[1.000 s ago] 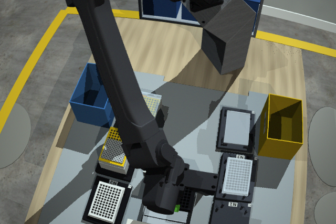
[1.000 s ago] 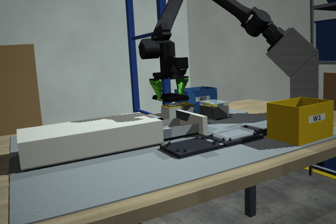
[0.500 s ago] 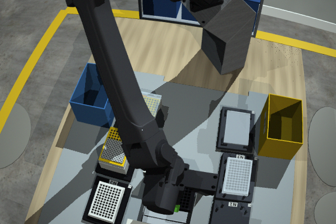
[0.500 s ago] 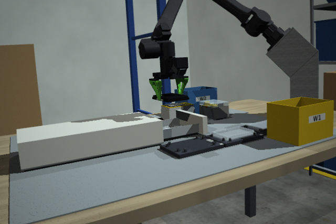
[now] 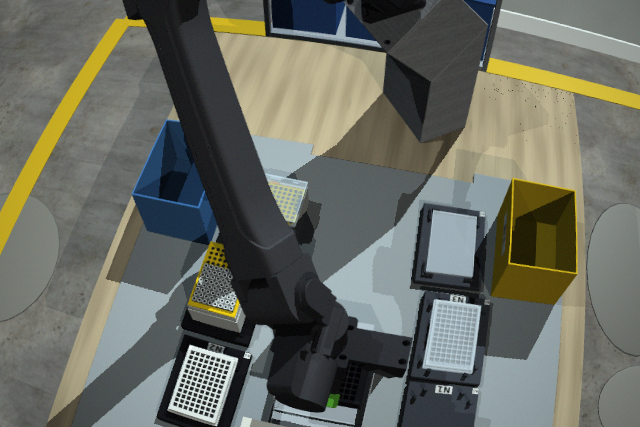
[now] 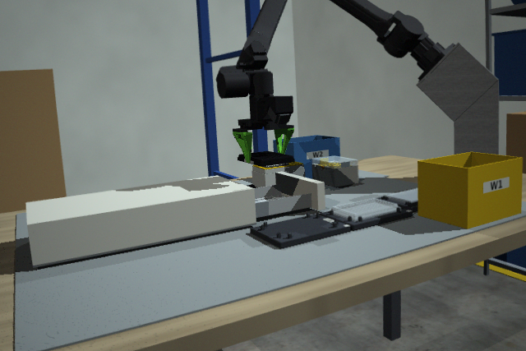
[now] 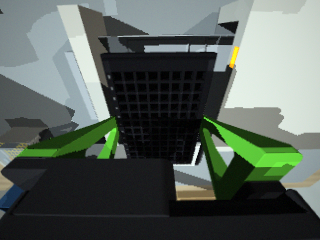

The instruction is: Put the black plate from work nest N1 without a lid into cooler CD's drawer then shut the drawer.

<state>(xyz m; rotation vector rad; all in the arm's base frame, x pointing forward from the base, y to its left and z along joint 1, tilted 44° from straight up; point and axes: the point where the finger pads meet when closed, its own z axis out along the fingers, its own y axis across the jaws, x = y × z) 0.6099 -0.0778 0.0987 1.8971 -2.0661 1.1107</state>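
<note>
Now: hand 4 cm short of the drawer, 1 cm to the left of it and 10 cm above it. From my hand the other things lie so: white grid plate (1 cm behind, 19 cm to the right, 11 cm below); then cooler CD (16 cm ahead, 3 cm to the right, 10 cm below); then black plate (right at my hand).
</note>
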